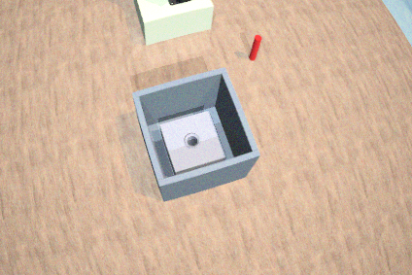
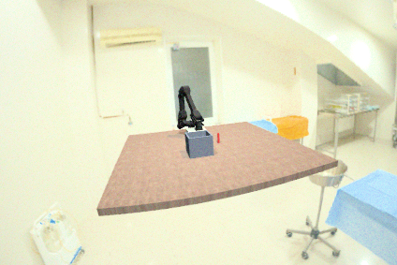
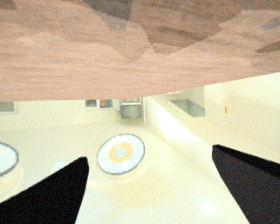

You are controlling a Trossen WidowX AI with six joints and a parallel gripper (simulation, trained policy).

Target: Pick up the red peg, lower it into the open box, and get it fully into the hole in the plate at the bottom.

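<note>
My gripper tip is 39 cm short of the red peg, 2 cm to the right of it and 3 cm above it. Round my gripper tip: pale plate: 54 cm ahead, 18 cm to the right, 3 cm below.
</note>
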